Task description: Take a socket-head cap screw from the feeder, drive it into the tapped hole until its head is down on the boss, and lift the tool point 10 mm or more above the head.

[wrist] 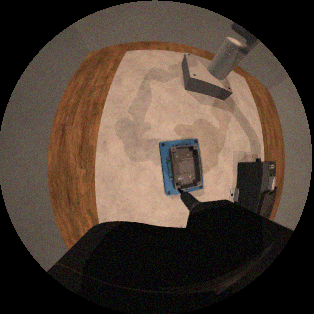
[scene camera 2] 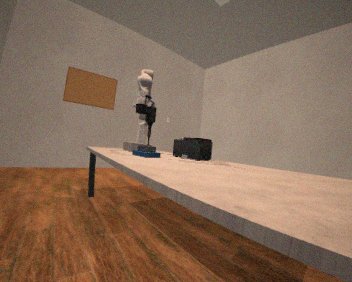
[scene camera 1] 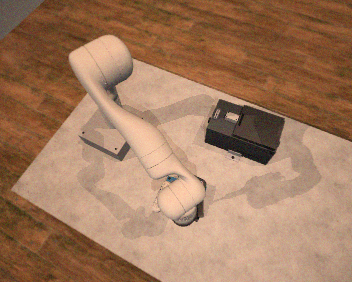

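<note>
My gripper, a black powered screwdriver, points its thin tip down at the near left corner of an open grey-brown housing. The tip is at or just above that corner; contact is too small to tell. The housing sits on a blue plate. In scene camera 1 the arm hides the tip and most of the plate. The screw, its head and the tapped hole cannot be made out at the tip. The feeder, a black box, stands apart from the tool.
A small light bracket sticks out of the feeder's side. The arm's grey base block stands on the pale table top. The white arm reaches over the blue plate.
</note>
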